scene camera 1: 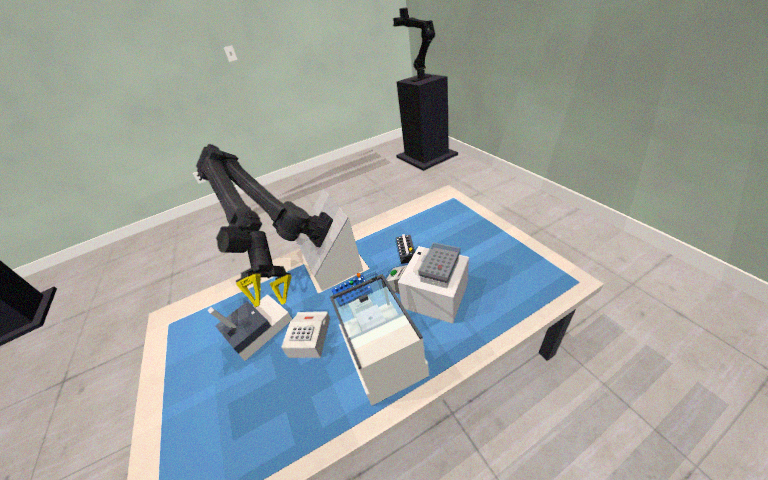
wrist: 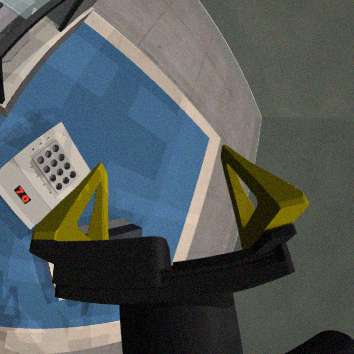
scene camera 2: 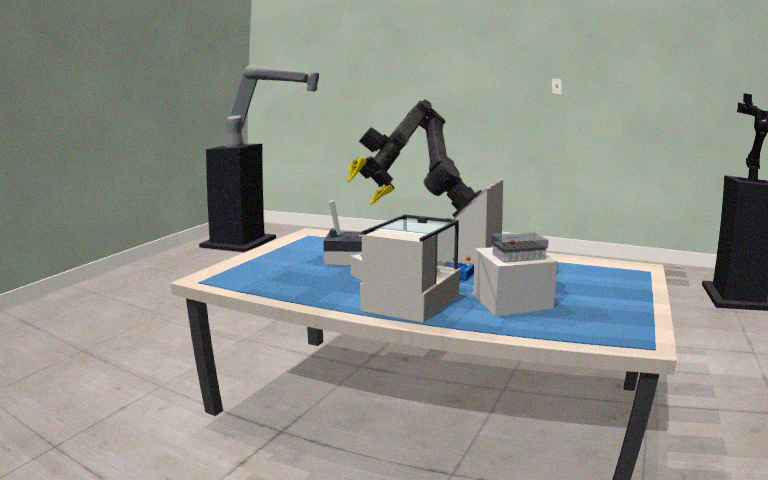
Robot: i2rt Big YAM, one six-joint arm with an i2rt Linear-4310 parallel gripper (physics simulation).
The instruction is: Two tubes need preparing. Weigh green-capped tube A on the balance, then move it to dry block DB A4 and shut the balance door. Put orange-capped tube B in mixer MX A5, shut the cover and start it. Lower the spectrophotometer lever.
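Observation:
My gripper (scene camera 1: 270,304) (scene camera 2: 360,192) (wrist: 161,158) is open and empty, high above the spectrophotometer (scene camera 1: 246,333) (scene camera 2: 342,242). Its pale lever (scene camera 1: 220,316) (scene camera 2: 334,217) stands raised. The dry block (scene camera 1: 305,333) (wrist: 45,172) shows a red 70 and its holes look empty. The balance (scene camera 1: 390,353) (scene camera 2: 390,271) has a glass top; its door's position is hard to tell. Behind it, the blue rack (scene camera 2: 465,271) holds tubes, among them a green-capped one (scene camera 1: 351,281) and an orange-capped one (scene camera 1: 358,275) (scene camera 2: 468,258). The mixer (scene camera 1: 427,294) (scene camera 2: 515,285) has its clear cover down over a block with a reddish cap (scene camera 1: 439,266) inside.
A black rack (scene camera 1: 404,247) with a yellow-capped tube stands behind the mixer. A small panel with a green button (scene camera 1: 393,272) is beside the mixer. The slanted arm mount (scene camera 1: 334,254) (scene camera 2: 487,220) stands at the back edge of the table (scene camera 1: 577,288) (scene camera 2: 665,316).

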